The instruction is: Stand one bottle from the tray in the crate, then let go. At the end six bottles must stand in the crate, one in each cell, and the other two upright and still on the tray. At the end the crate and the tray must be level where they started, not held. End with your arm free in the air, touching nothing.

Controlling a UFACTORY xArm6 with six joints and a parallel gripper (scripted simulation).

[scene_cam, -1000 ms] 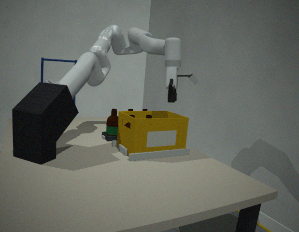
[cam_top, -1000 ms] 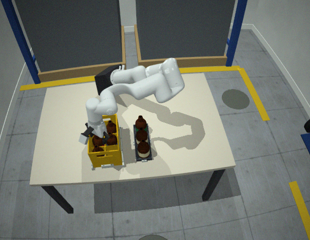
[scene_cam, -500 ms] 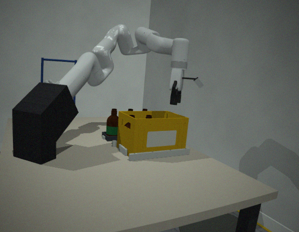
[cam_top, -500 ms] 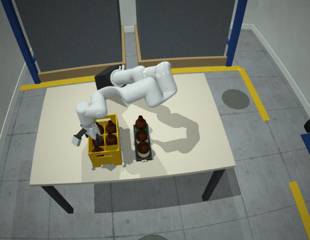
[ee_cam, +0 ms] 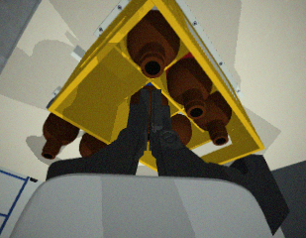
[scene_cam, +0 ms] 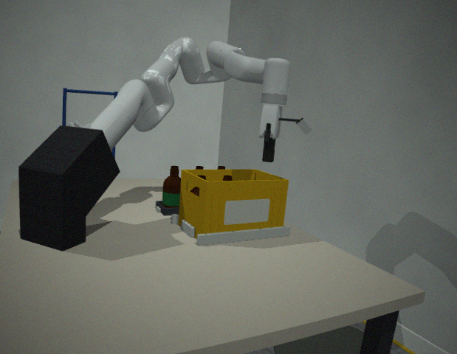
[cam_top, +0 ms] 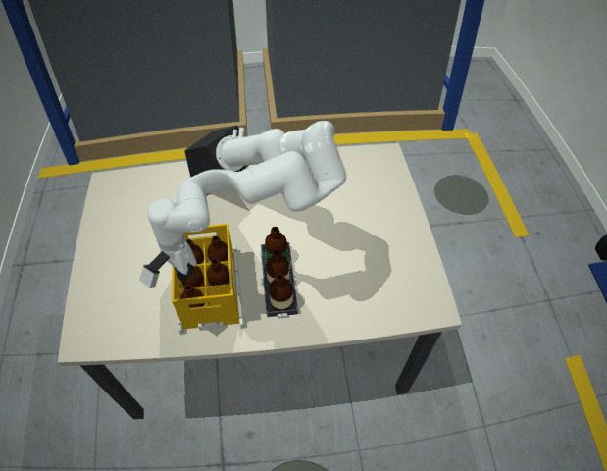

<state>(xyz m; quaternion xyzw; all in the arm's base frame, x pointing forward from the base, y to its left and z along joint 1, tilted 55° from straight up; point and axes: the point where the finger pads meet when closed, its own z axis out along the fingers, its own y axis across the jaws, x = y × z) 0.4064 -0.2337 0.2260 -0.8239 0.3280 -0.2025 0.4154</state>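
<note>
The glass bottle is 260 mm to the left of my hand, 160 mm below it and 90 mm behind it. Round my hand: yellow crate 160 mm below, 100 mm behind, 20 mm to the left.
</note>
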